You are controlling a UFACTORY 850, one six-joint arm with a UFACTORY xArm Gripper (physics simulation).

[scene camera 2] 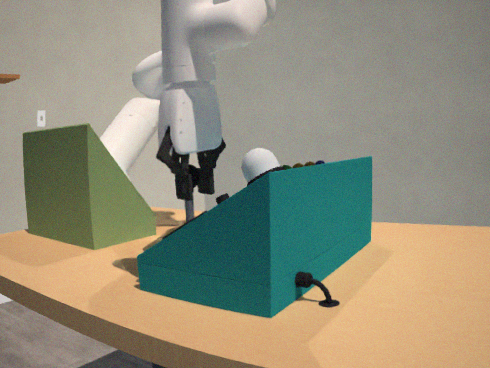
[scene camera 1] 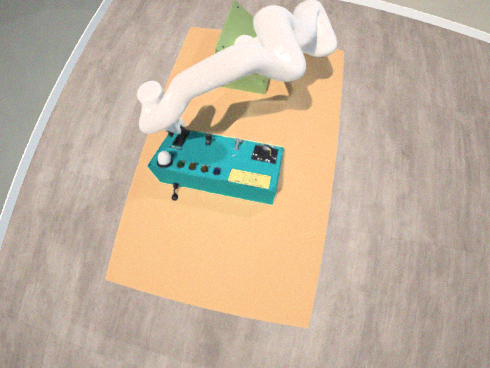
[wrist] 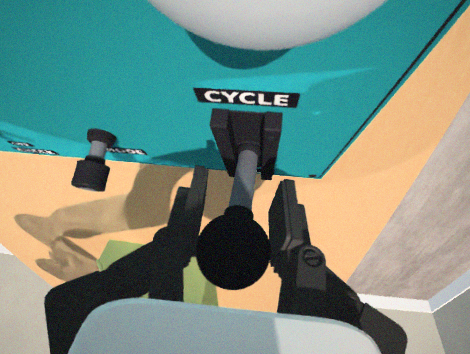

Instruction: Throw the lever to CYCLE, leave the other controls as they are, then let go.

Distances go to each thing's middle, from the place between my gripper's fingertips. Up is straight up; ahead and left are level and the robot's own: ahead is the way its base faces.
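The lever (wrist: pixel 233 251) is 20 mm behind my hand. Then there's the mode knob (wrist: pixel 91 174), which sits 10 mm behind my hand, 120 mm to the left of it and 40 mm below it. As for the teal control box (scene camera 2: pixel 258 251), that one's 80 mm ahead of my hand, 170 mm to the left and 50 mm below.
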